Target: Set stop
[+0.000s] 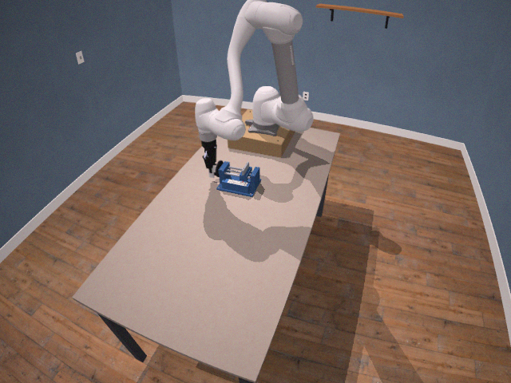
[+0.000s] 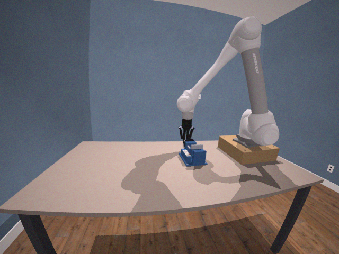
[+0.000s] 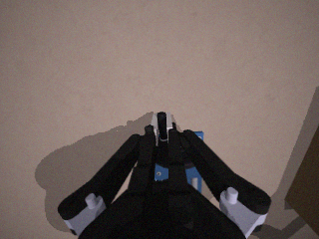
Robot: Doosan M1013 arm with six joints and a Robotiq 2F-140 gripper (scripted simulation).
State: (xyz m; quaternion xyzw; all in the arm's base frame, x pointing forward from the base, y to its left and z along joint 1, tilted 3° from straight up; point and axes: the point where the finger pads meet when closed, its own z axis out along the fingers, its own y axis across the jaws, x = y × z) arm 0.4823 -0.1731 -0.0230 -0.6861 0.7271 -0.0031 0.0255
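Right now the black handwheel is 2 cm to the left of my hand and 1 cm below it. From my hand the other things lie so: grey stop block 18 cm to the left, 2 cm above.
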